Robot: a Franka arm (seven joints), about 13 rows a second.
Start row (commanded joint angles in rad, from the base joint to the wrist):
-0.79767 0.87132 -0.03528 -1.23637 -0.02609 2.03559 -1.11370
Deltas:
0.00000 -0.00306 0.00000 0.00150 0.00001 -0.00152 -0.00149
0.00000 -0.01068 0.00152 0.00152 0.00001 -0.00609 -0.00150
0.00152 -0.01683 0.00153 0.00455 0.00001 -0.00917 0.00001
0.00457 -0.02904 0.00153 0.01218 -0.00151 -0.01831 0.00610
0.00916 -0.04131 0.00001 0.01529 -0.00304 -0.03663 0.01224
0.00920 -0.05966 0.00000 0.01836 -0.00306 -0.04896 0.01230
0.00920 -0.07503 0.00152 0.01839 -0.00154 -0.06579 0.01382
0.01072 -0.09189 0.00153 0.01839 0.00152 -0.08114 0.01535
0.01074 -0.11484 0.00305 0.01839 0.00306 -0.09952 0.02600
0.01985 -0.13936 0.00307 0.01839 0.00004 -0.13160 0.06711
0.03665 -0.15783 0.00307 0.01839 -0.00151 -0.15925 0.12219
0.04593 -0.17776 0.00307 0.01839 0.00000 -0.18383 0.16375
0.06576 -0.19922 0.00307 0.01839 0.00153 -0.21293 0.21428
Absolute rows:
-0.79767 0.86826 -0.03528 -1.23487 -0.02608 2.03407 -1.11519
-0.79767 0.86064 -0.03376 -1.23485 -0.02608 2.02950 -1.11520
-0.79615 0.85449 -0.03375 -1.23182 -0.02608 2.02642 -1.11369
-0.79310 0.84228 -0.03375 -1.22419 -0.02760 2.01728 -1.10760
-0.78851 0.83001 -0.03527 -1.22108 -0.02913 1.99896 -1.10146
-0.78847 0.81166 -0.03528 -1.21801 -0.02915 1.98663 -1.10140
-0.78847 0.79629 -0.03376 -1.21798 -0.02763 1.96980 -1.09988
-0.78695 0.77943 -0.03375 -1.21798 -0.02457 1.95445 -1.09835
-0.78693 0.75648 -0.03223 -1.21798 -0.02303 1.93607 -1.08770
-0.77782 0.73196 -0.03221 -1.21798 -0.02605 1.90399 -1.04659
-0.76102 0.71349 -0.03221 -1.21798 -0.02760 1.87634 -0.99151
-0.75174 0.69356 -0.03221 -1.21798 -0.02609 1.85176 -0.94995
-0.73191 0.67210 -0.03221 -1.21798 -0.02456 1.82266 -0.89942

